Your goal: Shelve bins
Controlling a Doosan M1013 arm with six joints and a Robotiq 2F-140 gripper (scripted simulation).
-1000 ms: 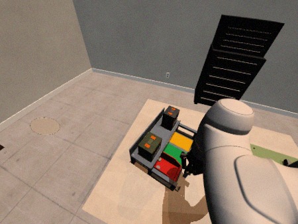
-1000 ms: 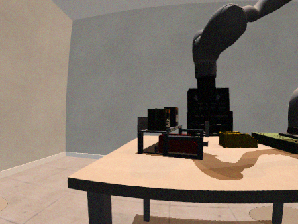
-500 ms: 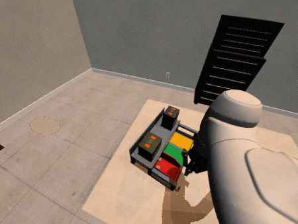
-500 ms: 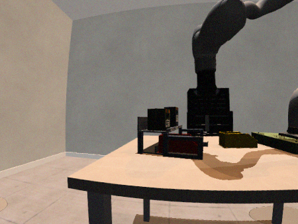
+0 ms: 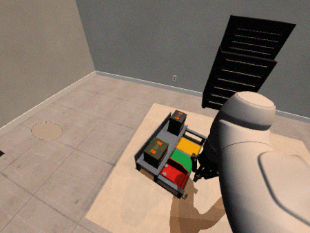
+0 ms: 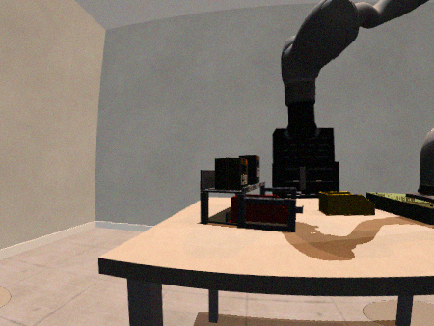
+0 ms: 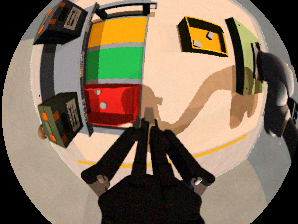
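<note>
Right now the yellow bin is 20 cm to the right of my hand, 19 cm behind it and 10 cm below it. The rest, counted from my hand: dark box: 25 cm to the right, 18 cm ahead, 2 cm above; then red bin: 12 cm ahead, 10 cm below, 1 cm to the right.
</note>
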